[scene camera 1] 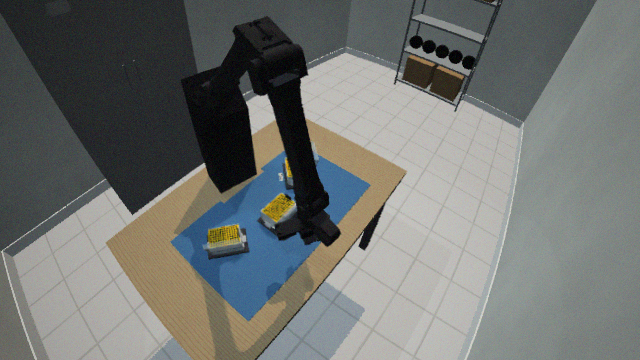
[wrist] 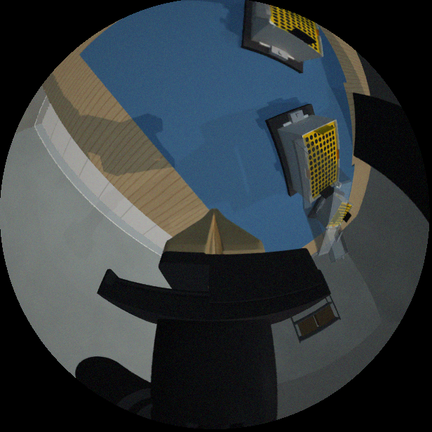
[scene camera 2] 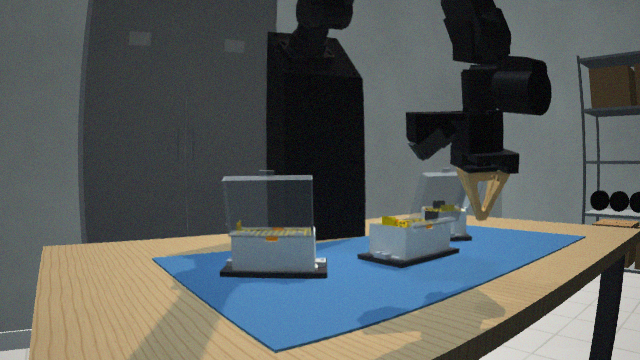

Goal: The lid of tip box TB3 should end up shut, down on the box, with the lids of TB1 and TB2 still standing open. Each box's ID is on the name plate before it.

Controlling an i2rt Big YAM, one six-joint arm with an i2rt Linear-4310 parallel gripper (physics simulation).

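Frame: origin at the arm's base, x right, y ahead, z up, level; centimetres.
Where they show: gripper, between the fingertips: (scene camera 1: 308,237) (scene camera 2: 481,220); arm's base, origin of its link: (scene camera 1: 209,96) (scene camera 2: 304,53).
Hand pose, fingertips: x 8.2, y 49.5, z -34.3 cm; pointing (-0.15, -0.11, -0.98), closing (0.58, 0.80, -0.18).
Things, the pixels of their top centre, and the offset from my fingertips. "spot": a spot on its surface instead. Level surfaces: height alone.
- middle tip box, centre of its top: (scene camera 2: 406,218) (scene camera 1: 276,204) dx -5.7, dy -18.5, dz -1.5 cm
- far tip box, centre of its top: (scene camera 2: 437,206) (scene camera 1: 293,165) dx -26.5, dy -25.9, dz -1.5 cm
- raised clear lid, a spot on its surface: (scene camera 2: 437,185) spot: dx -1.8, dy -9.2, dz +4.6 cm
- blue mat, height of its surface: dz -8.1 cm
- wooden table, height of its surface: dz -8.4 cm
My gripper (scene camera 2: 481,217) (wrist: 213,213) is shut and empty, pointing down, to the right of the middle tip box in scene camera 2. The near tip box (scene camera 1: 225,240) (scene camera 2: 273,252) (wrist: 280,37) has its clear lid (scene camera 2: 268,202) standing open. The middle tip box (scene camera 1: 278,210) (scene camera 2: 410,242) (wrist: 295,160) shows its yellow tip rack (wrist: 321,160); its clear lid is hard to make out, so its angle cannot be told. The far tip box (scene camera 1: 288,172) (scene camera 2: 459,227) has a raised clear lid (scene camera 2: 437,185). Name plates (wrist: 296,115) (wrist: 279,51) show, but their writing is unreadable.
The boxes stand on a blue mat (scene camera 1: 250,285) (scene camera 2: 300,310) (wrist: 190,75) on a wooden table (scene camera 1: 145,265) (scene camera 2: 90,290). The black arm pedestal (scene camera 1: 225,145) (scene camera 2: 317,150) stands behind. The arm partly covers the far box in scene camera 1.
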